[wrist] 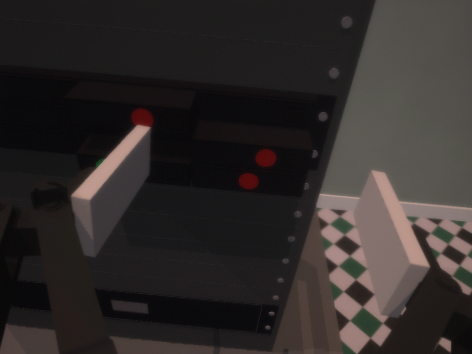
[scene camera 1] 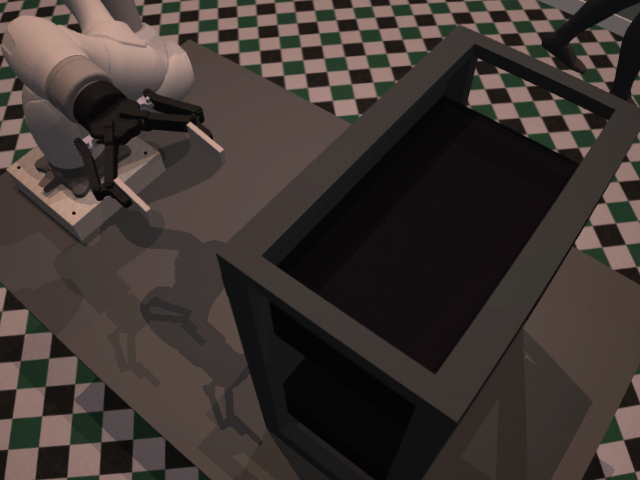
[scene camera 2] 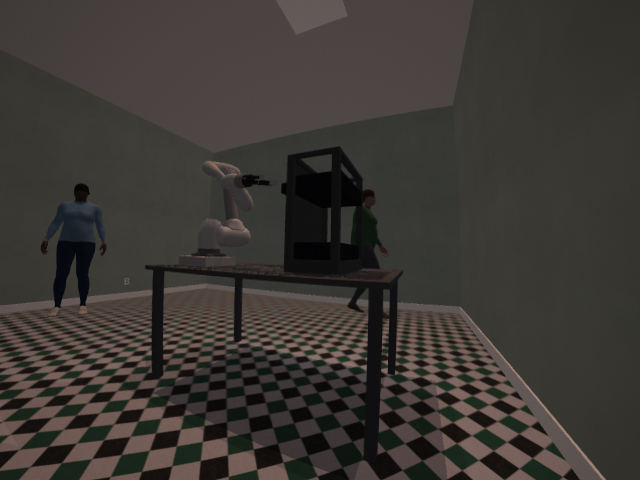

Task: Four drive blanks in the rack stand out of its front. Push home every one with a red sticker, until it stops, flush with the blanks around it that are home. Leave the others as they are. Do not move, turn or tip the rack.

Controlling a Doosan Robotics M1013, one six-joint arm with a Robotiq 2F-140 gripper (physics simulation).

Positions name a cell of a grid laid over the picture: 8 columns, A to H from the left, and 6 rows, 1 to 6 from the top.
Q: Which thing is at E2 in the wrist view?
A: A dark rack.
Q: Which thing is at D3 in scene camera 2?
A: A dark rack.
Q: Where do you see a dark rack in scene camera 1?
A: At E4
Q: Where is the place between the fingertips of the gripper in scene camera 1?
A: C3
